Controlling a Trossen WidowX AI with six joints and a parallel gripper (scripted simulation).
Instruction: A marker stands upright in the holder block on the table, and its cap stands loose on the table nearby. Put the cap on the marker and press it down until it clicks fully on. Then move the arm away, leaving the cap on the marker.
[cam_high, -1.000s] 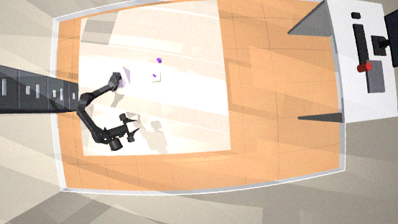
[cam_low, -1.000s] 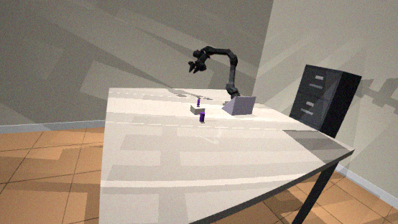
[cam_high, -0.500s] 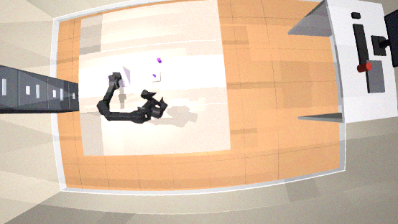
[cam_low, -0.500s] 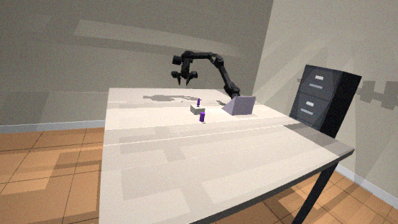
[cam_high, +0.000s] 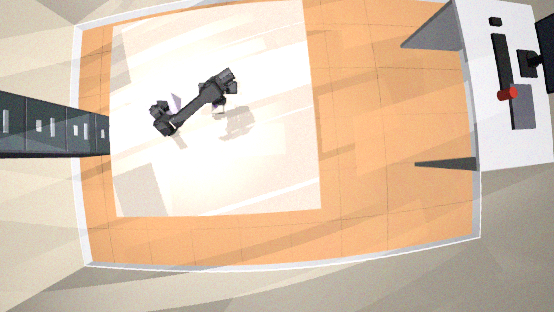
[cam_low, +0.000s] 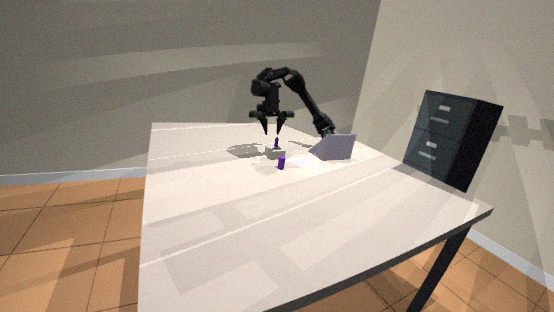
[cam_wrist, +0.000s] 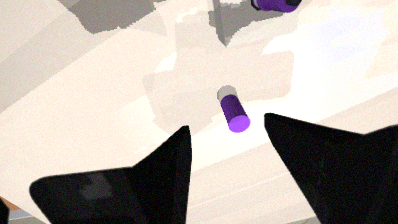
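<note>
The purple cap lies 100 mm below my gripper tip, 70 mm to the left of it and 30 mm behind it. Round my gripper tip: holder block 110 mm below, 70 mm to the right, 50 mm behind.
</note>
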